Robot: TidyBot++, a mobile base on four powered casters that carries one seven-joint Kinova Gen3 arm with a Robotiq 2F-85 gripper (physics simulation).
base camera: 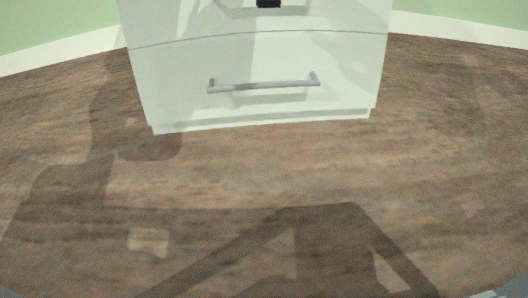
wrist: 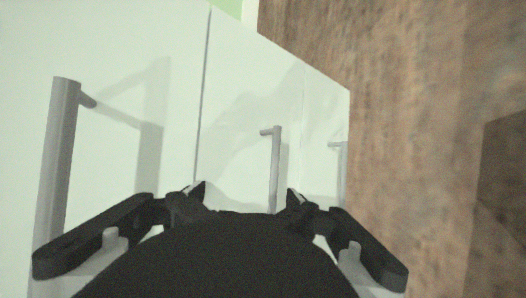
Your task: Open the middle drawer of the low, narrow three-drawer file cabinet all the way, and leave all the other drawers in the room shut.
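Places are measured from the arm's base along level axes (x ahead, y left, z up), in centimetres.
Pixels of known places: gripper, between the fingertips: (wrist: 246, 193).
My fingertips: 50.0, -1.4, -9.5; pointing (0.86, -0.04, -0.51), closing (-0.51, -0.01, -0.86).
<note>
For each thing: its top centre in the pictures, then the offset to it from my fingertips, as dx, dy, dz. "*": a spot on its surface instead. Level surfaces: height alone.
- white three-drawer file cabinet, a spot on its surface: (base camera: 310, 55) * +2.8, -6.5, -15.2
- top drawer's handle, a spot on its surface: (wrist: 59, 165) * -0.9, -2.9, +12.2
- bottom drawer's handle, a spot on its surface: (base camera: 263, 86) * -1.2, +1.0, -18.4
- Wooden floor, height of its surface: dz -30.1
The white three-drawer file cabinet (base camera: 310, 55) (wrist: 325, 110) stands ahead, and its drawer fronts look flush. In the wrist view the middle drawer (wrist: 235, 100) lies between two seams. Its grey bar handle (wrist: 274, 167) shows beyond the fingertips, nearer the right finger, with one end hidden behind the gripper. My gripper (wrist: 246, 193) is open and empty, and the handle lies in the gap between its fingertips as seen from the wrist. I cannot tell how far apart they are in depth. In the base view a black piece of the gripper (base camera: 268, 3) shows at the top edge, in front of the middle drawer (base camera: 345, 15).
The top drawer's handle (wrist: 59, 165) is large at the left of the wrist view. The bottom drawer's handle (base camera: 263, 86) (wrist: 343, 170) sits low on the cabinet. A green wall (base camera: 50, 25) with a white baseboard (base camera: 60, 50) runs behind. Wooden floor (base camera: 310, 165) lies before the cabinet.
</note>
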